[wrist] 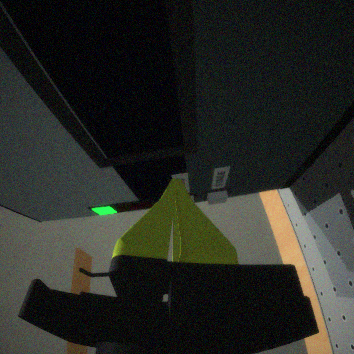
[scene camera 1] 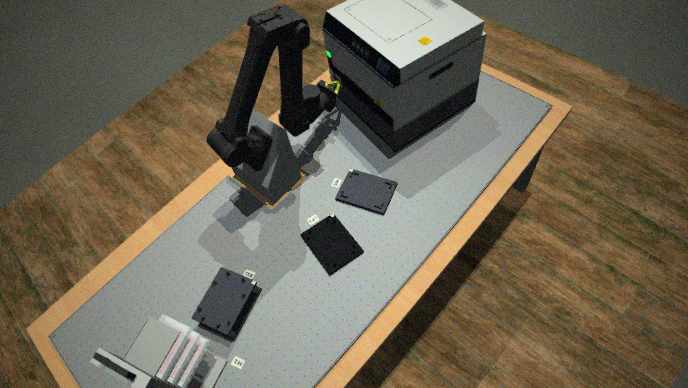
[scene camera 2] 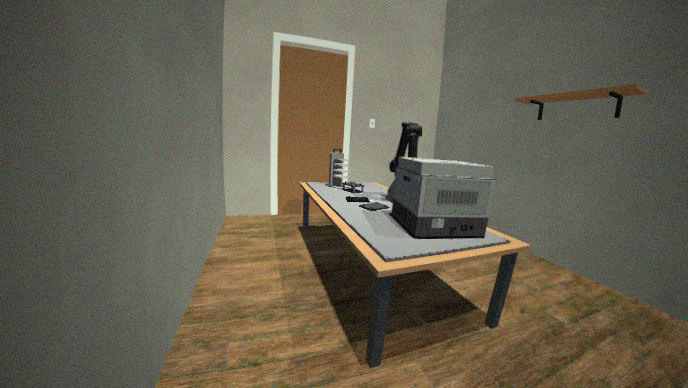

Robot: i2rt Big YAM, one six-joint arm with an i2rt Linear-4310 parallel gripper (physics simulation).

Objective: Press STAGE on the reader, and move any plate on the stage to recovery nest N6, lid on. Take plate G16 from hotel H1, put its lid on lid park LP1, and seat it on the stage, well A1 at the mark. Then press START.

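Frame: origin at the arm's base, x ahead, y left, z up, level; metres.
Seen in the pictures: gripper, fingertip midpoint: [wrist: 175,184] [scene camera 1: 339,81]; arm's base, link origin: [scene camera 1: 258,148].
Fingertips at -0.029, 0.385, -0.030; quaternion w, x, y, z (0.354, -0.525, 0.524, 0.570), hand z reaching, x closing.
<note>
Pixels of each thing's top centre, then the offset from my fingertips to it, as dx, dy, dz. "*": a spot on its surface instead.
- dark reader, top centre: [scene camera 1: 401,15] [scene camera 2: 442,161] +0.142, +0.166, +0.228
- START label, surface spot: [wrist: 184,179] * -0.013, +0.012, -0.007
- STAGE label, surface spot: [wrist: 220,177] * -0.019, +0.014, -0.036
- grey button, top centre: [wrist: 207,196] -0.058, +0.021, -0.027
- reader's opening, surface spot: [wrist: 135,75] * +0.086, -0.006, +0.006
- empty nest N6, top centre: [scene camera 1: 366,188] [scene camera 2: 374,204] +0.320, -0.225, -0.103
- lid park LP1, top centre: [scene camera 1: 330,240] [scene camera 2: 357,197] +0.365, -0.427, -0.101
- Hotel H1, surface spot: [scene camera 1: 152,345] * +0.354, -0.937, +0.134
The white and dark reader [scene camera 1: 442,92] [scene camera 2: 445,197] stands at the table's far end, with a green light on its front. My gripper [scene camera 1: 338,87] [wrist: 175,184] is shut and empty, its yellow-green fingertips close to the front. In the wrist view the tips partly cover the START label [wrist: 184,179]; the STAGE label [wrist: 220,177] and a grey button [wrist: 217,197] are just right. Contact cannot be told. The reader's opening [wrist: 135,75] is dark; no stage or plate shows there. The empty nest N6 [scene camera 1: 366,192] and lid park LP1 [scene camera 1: 332,244] lie mid-table. Hotel H1 [scene camera 1: 152,345] holds several plates; G16 cannot be picked out.
A raised dark stand [scene camera 1: 227,302] [scene camera 2: 353,186] is between LP1 and the hotel. The arm's grey base [scene camera 1: 272,165] stands by the table's long wooden edge [scene camera 1: 125,257]. A wall shelf [scene camera 2: 580,95] is at the right in scene camera 2.
</note>
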